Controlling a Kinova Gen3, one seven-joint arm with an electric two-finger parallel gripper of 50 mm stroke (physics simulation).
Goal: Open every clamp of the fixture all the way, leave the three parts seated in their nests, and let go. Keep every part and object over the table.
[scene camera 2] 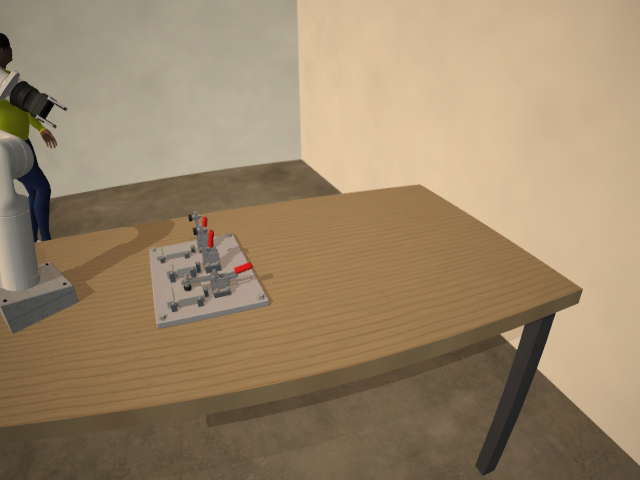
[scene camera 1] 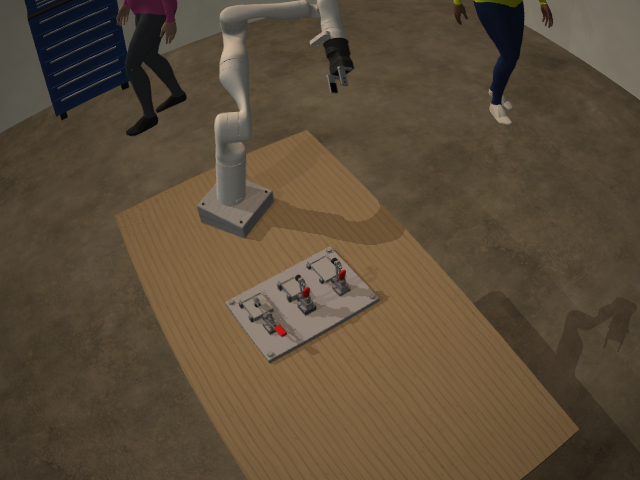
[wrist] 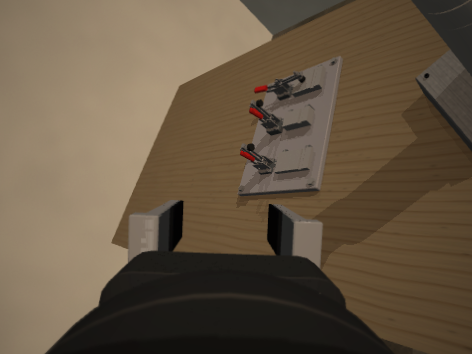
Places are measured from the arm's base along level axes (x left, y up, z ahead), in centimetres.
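Pixels of known places: gripper, between the fingertips: (scene camera 2: 60,117) (scene camera 1: 339,89) (wrist: 225,220); arm's base, origin of its link: (scene camera 2: 21,282) (scene camera 1: 231,195).
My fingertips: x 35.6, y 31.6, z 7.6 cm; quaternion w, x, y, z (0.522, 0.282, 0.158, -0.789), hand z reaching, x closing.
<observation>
Ahead of a thing's pixels: the offset from my fingertips to its top centre. "spot": to the spot under its first point. Level surfaces: height alone.
The fixture plate @(dz +36.3, dx -33.9, dy -36.4 cm) (scene camera 1: 315,325) (scene camera 2: 237,304) (wrist: 322,130) lies on the table with three red-handled clamps. The left clamp in scene camera 1 (scene camera 1: 269,323) (scene camera 2: 220,285) (wrist: 282,89) has its handle low and outward and its arm level over its part @(spot: dz +36.1, dx -44.5, dy -34.3 cm) (scene camera 1: 264,311); contact is unclear. The middle clamp @(spot: dz +41.0, dx -34.4, dy -32.2 cm) (scene camera 1: 306,304) (scene camera 2: 211,258) (wrist: 272,124) and right clamp @(spot: dz +39.1, dx -23.4, dy -32.5 cm) (scene camera 1: 340,285) (scene camera 2: 203,240) (wrist: 263,164) have upright handles and raised arms. The middle part @(dz +32.0, dx -34.3, dy -33.8 cm) (scene camera 1: 292,286) (wrist: 299,119) and right part @(dz +29.9, dx -23.5, dy -34.8 cm) (scene camera 1: 324,268) (wrist: 295,159) appear seated. My gripper (scene camera 1: 338,85) (scene camera 2: 60,117) (wrist: 225,220) is open and empty, high up and away from the fixture.
The wooden table @(dy -37.9 cm) (scene camera 1: 413,351) (scene camera 2: 387,258) (wrist: 200,125) carries my arm's grey base block (scene camera 1: 253,204) (scene camera 2: 46,297) (wrist: 450,95) beside the fixture. Two people stand beyond the table, and a blue drawer cabinet (scene camera 1: 82,51) stands at the back left in scene camera 1.
</observation>
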